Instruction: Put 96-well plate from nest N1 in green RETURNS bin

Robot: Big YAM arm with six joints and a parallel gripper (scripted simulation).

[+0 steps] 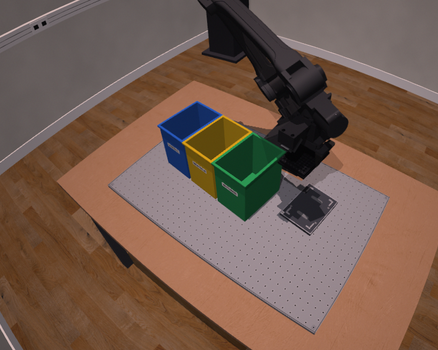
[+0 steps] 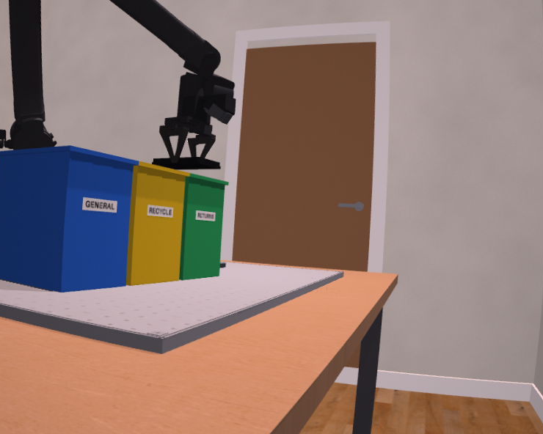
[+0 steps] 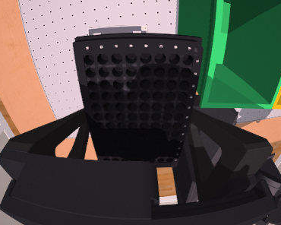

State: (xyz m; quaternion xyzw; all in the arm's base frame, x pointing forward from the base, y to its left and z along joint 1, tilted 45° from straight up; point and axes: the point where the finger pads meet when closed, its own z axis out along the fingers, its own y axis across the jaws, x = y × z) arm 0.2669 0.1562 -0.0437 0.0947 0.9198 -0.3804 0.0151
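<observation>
My gripper is now 40 mm short of the green returns bin, 150 mm to the left of it and 140 mm above it. Round my hand: black 96-well plate: right at my hand; plate nest N1: 10 mm behind, 50 mm to the left, 230 mm below; yellow recycle bin: 20 mm ahead, 280 mm to the right, 140 mm below.
</observation>
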